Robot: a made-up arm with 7 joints.
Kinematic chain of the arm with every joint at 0, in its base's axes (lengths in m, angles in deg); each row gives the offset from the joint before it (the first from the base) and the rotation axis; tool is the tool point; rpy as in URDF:
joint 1: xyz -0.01 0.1 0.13 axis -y
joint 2: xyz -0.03 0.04 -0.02 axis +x
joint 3: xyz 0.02 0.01 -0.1 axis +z
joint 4: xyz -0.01 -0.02 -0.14 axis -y
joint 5: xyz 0 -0.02 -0.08 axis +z
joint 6: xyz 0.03 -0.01 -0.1 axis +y
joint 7: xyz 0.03 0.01 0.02 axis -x
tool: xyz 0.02 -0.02 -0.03 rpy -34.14 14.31 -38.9
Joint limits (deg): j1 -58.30..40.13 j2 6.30..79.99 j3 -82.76..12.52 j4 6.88..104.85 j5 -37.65..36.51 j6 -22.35..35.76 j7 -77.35..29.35
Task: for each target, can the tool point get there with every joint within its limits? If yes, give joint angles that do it. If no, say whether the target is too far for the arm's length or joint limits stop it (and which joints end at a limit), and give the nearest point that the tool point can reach.
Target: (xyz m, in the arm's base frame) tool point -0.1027 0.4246 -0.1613
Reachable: yes | joints -36.69 66.00 -42.30 37.61 3.16 25.68 -44.16
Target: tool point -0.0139 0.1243 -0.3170
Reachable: yes | joints -7.19 11.96 -34.48 14.82 -12.12 2.14 -31.21
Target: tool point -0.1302 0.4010 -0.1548
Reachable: yes | joints -47.12 62.21 -15.21 37.12 -19.95 1.60 -11.64
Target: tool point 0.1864 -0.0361 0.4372
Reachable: no: joint limits stop it (at a limit: joint 1, joint 2, joint 4, joint 6) | nearest point 0.2096 0.0812 0.1220 | short by 0.337 m
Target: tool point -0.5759 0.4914 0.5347
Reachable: no: too far | nearest point -0.2940 0.4815 0.0916 | short by 0.525 m
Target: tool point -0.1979 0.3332 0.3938
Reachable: no: joint limits stop it (at a limit: joint 1, joint 2, joint 3, joint 4, joint 5, joint 6, joint 7) | nearest point -0.2186 0.2753 0.1230 | short by 0.278 m
